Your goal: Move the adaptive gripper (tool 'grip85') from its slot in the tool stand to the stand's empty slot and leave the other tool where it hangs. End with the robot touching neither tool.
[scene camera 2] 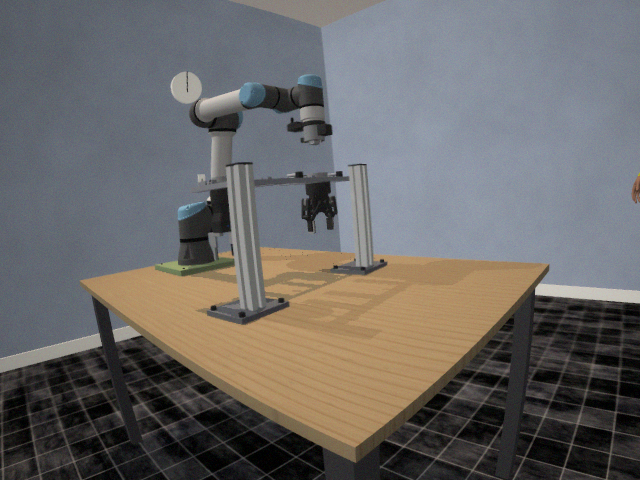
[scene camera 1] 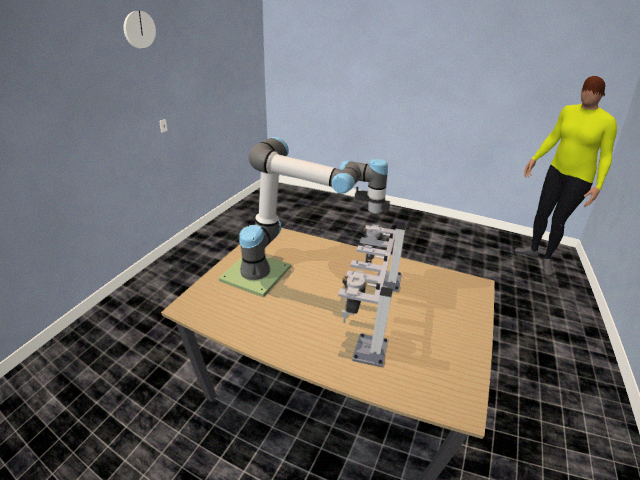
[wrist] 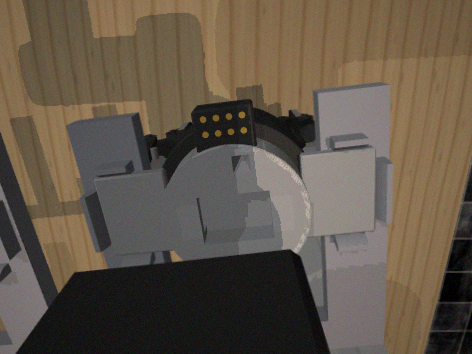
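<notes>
The arm's bare tool changer [scene camera 1: 375, 205] [scene camera 2: 313, 133] carries no gripper and stands above the far slot, with a visible gap below it. The adaptive gripper [scene camera 1: 374, 234] [scene camera 2: 320, 222] hangs upright in that far slot; its black fingers are apart and hold nothing. In the wrist view its grey top plate [wrist: 225, 212] and gold-pinned contact block [wrist: 222, 125] lie between two forks. The parallel gripper [scene camera 1: 354, 302] [scene camera 2: 220, 209] hangs in the near slot of the tool stand [scene camera 1: 381, 320] [scene camera 2: 245, 237] [wrist: 355, 295]. The middle slot is empty.
The arm stands on a green base plate [scene camera 1: 240, 281] [scene camera 2: 170, 267] on the wooden table [scene camera 1: 310, 356] [scene camera 2: 330, 382]. A black part of the wrist [wrist: 185, 305] covers the bottom of the wrist view. A person in a yellow top [scene camera 1: 581, 144] stands beyond the table.
</notes>
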